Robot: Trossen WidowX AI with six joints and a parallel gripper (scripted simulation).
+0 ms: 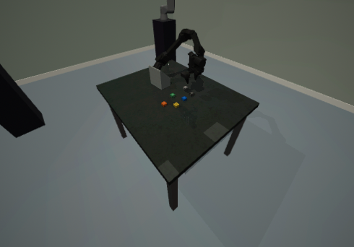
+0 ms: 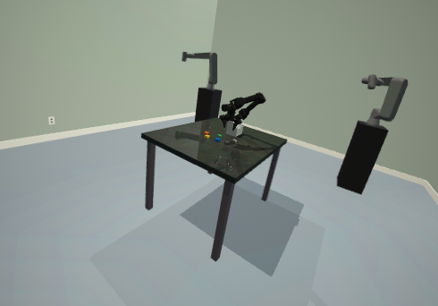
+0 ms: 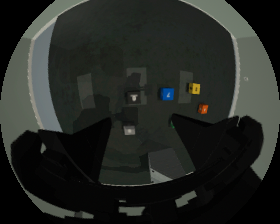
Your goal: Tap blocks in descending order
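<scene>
The green block is 120 mm to the right of my gripper tip, 120 mm below it and 90 mm behind it. Round my gripper tip: yellow block 180 mm to the right, 120 mm below, 20 mm ahead; dark block 120 mm below, 10 mm to the left, 10 mm ahead; blue block 120 mm below, 80 mm to the right, 10 mm ahead.
</scene>
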